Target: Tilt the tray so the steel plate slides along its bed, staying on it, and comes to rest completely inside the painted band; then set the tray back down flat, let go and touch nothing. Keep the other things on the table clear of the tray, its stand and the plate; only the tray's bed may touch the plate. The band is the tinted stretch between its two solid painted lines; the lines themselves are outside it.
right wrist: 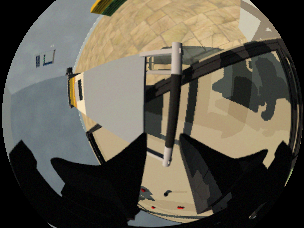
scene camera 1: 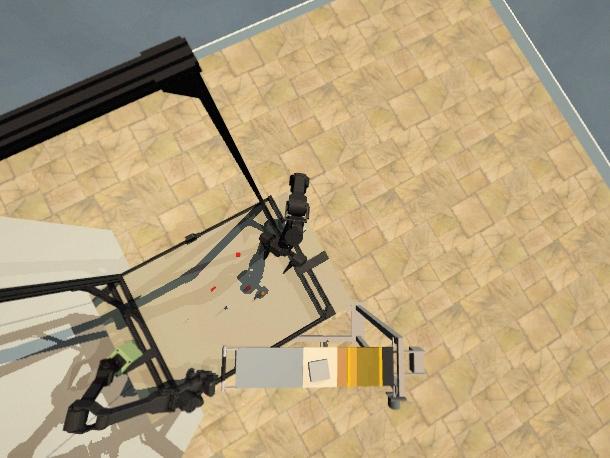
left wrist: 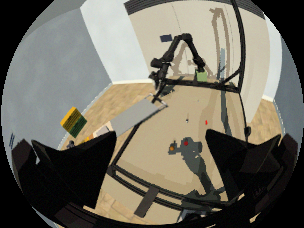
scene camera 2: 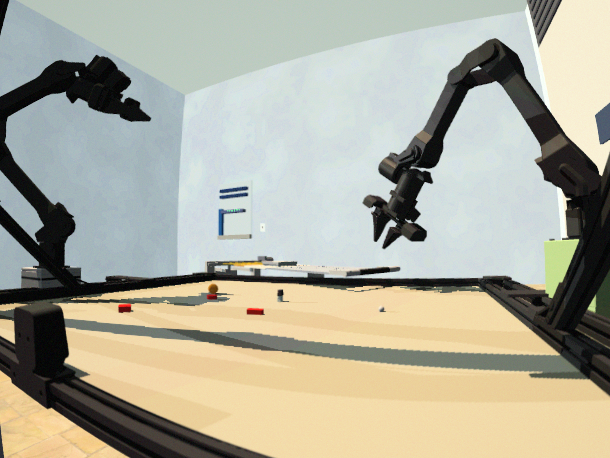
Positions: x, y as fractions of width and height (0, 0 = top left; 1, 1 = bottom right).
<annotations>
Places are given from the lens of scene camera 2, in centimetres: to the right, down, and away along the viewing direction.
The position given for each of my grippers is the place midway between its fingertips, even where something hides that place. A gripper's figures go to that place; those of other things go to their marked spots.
my left gripper (scene camera 2: 0.23, 0.25): -42, -29, 70
my right gripper (scene camera 2: 0.62, 0.54): 20, 4, 77
</annotations>
